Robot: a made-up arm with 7 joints.
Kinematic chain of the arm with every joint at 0, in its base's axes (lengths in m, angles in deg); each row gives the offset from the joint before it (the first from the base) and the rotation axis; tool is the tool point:
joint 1: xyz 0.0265 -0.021 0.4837 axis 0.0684 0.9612 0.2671
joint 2: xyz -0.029 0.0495 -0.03 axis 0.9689 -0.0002 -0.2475
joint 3: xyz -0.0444 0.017 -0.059 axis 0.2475 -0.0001 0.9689
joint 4: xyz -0.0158 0.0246 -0.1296 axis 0.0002 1 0
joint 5: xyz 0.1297 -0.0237 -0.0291 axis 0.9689 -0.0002 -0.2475
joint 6: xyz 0.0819 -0.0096 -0.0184 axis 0.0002 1 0
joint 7: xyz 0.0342 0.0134 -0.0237 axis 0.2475 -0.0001 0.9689
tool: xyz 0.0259 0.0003 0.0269
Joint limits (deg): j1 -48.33..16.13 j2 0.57..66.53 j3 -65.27..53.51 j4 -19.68..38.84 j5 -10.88..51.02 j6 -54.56..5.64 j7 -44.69..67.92
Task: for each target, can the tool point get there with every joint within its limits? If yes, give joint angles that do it. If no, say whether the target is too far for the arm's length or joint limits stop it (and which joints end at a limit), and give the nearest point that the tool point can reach.
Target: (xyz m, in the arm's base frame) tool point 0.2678 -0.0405 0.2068
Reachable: yes | joints -21.15 7.73 -22.82 19.53 13.31 -4.18 54.10
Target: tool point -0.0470 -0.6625 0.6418
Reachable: no: too far | nearest point 0.0980 -0.2209 0.3990 | short by 0.524 m
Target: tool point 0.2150 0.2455 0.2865
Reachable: yes | joints -2.95 46.47 11.89 19.59 40.04 -20.91 54.16
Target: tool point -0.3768 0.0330 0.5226
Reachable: no: joint limits stop it (at a limit: joint 1, joint 2, joint 3, joint 4, joint 5, joint 6, joint 7) | nearest point -0.1059 0.0251 0.2571 | short by 0.379 m
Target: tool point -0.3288 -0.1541 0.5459
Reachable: no: joint limits stop it (at a limit: joint 1, joint 3, joint 4, joint 5, joint 6) | nearest point -0.0350 -0.1689 0.3507 | short by 0.353 m
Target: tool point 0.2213 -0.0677 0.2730
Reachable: yes | joints -31.13 37.67 -50.58 -7.07 17.35 -3.49 55.95
